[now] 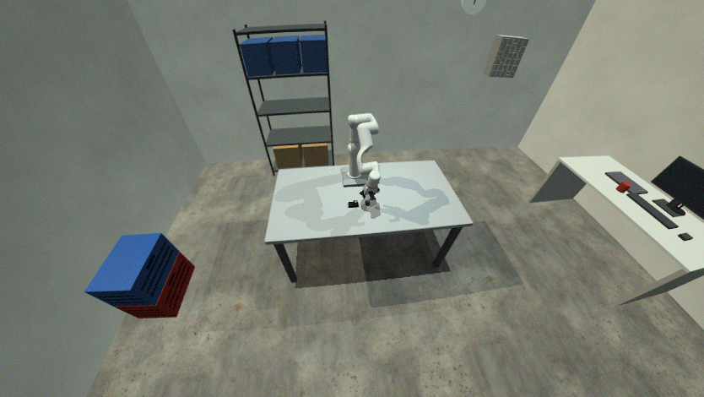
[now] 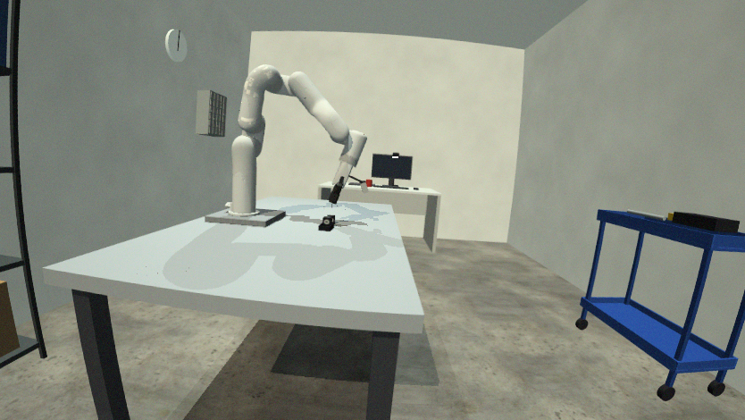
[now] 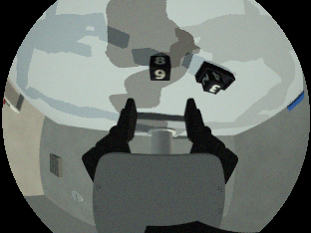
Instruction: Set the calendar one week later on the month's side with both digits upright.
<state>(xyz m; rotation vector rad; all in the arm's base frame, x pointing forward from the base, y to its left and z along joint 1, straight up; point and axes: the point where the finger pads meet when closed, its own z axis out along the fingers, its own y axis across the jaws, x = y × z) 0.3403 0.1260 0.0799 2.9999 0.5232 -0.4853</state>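
Right now my hand is 90 mm above the cube and 10 mm past it.
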